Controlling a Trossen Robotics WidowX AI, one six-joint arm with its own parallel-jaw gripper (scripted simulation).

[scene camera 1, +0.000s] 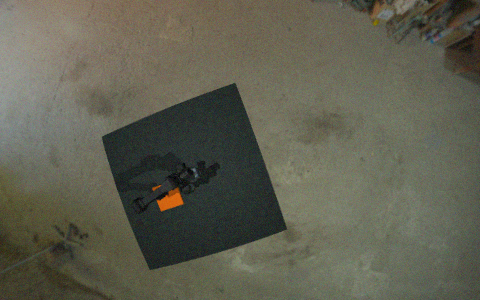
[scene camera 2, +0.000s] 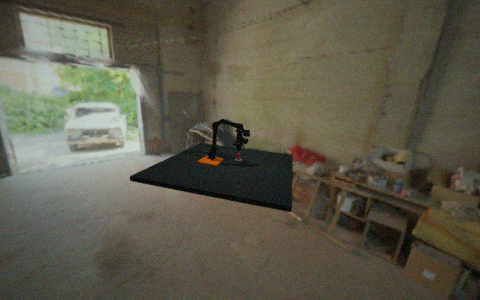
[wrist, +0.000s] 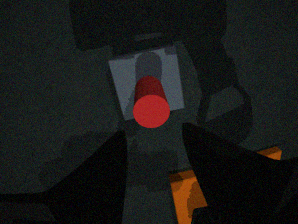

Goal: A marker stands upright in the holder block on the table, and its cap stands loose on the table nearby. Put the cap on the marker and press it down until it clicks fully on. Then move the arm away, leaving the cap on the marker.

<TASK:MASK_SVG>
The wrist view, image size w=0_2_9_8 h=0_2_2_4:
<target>my gripper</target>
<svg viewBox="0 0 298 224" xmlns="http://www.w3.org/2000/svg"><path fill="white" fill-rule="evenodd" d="M125 132L117 131L114 133L113 137L106 140L84 163L78 165L78 168L74 169L68 176L65 176L64 180L60 180L60 183L52 186L49 190L45 190L45 192L1 193L0 224L121 224L122 213L124 213L126 177L128 177ZM182 124L182 137L184 137L182 143L185 145L186 155L188 155L189 163L192 164L194 176L197 177L198 184L200 184L202 193L204 193L205 201L208 202L210 214L212 214L213 221L216 224L298 224L298 157L287 160L270 159L270 157L263 156L261 153L255 153L250 151L250 149L229 143L229 141L222 139L216 133L205 131L205 129L198 128L196 125L190 123Z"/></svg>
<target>red cap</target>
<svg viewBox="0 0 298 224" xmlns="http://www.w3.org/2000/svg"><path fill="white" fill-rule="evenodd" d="M142 76L141 79L138 79L136 89L134 89L133 117L142 127L157 128L169 119L169 103L166 100L161 81L154 76Z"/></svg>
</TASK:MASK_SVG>
